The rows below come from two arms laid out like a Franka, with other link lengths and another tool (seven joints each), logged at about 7 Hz.
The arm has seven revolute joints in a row. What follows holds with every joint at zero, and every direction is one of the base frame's. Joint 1 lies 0.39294 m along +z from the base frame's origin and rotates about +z. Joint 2 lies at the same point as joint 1 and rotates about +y. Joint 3 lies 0.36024 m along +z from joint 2 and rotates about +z. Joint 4 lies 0.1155 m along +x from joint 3 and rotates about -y. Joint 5 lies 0.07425 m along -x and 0.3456 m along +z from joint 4 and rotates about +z. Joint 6 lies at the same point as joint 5 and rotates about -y. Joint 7 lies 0.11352 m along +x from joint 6 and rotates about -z. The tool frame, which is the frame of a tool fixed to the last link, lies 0.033 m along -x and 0.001 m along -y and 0.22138 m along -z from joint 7; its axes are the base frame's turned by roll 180, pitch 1.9 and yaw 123.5 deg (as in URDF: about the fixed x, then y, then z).
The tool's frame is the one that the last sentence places.
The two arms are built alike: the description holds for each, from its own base.
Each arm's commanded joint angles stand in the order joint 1, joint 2, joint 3, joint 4, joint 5, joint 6, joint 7.
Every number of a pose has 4 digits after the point.
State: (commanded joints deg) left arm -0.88 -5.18 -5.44 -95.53 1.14 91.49 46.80; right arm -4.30 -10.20 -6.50 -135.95 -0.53 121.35 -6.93
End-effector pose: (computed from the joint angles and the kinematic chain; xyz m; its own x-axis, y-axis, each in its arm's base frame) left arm 0.5229 -0.0317 0.6153 0.3360 0.9419 -0.0010 0.9418 -0.3360 0.0124; right arm 0.4286 -0.0875 0.3988 -0.5010 0.8650 0.0269 0.8635 0.5017 -0.0510
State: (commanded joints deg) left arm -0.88 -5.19 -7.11 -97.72 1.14 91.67 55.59; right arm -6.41 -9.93 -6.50 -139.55 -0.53 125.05 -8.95
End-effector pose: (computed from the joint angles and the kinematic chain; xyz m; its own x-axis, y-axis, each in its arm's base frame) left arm 0.5208 -0.0439 0.5989 0.5008 0.8655 -0.0103 0.8651 -0.5009 -0.0262; right arm 0.4162 -0.1019 0.3768 -0.4999 0.8656 0.0305 0.8640 0.5008 -0.0511
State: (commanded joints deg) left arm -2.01 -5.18 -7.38 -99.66 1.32 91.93 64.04; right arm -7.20 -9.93 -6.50 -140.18 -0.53 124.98 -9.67
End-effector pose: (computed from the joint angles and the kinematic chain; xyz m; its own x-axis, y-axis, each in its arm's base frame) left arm 0.5195 -0.0532 0.5844 0.6407 0.7673 -0.0263 0.7654 -0.6411 -0.0565; right arm 0.4103 -0.1069 0.3726 -0.4986 0.8659 0.0396 0.8639 0.5001 -0.0592
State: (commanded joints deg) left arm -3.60 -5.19 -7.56 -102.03 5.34 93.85 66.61; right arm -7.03 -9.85 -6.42 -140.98 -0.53 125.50 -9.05
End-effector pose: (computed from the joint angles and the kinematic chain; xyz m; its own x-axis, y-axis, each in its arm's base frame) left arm 0.5222 -0.0542 0.5723 0.7032 0.7106 0.0252 0.7089 -0.6979 -0.1016; right arm 0.4073 -0.1038 0.3674 -0.4929 0.8690 0.0429 0.8666 0.4947 -0.0647
